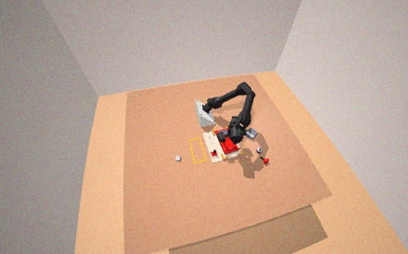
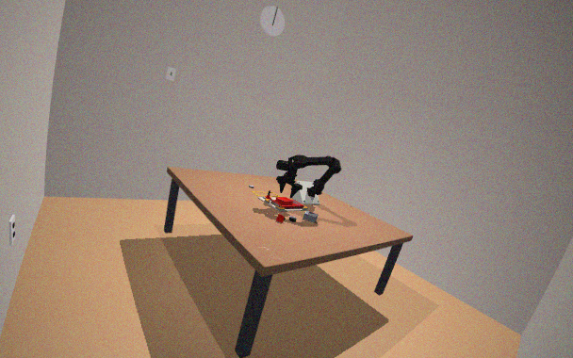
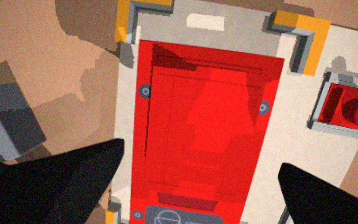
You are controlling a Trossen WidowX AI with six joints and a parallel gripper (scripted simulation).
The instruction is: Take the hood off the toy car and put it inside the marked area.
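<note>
Now: the red hood 3 cm below my gripper tip. Round my gripper tip: grey wheel 6 cm ahead, 22 cm to the left, 6 cm below.
</note>
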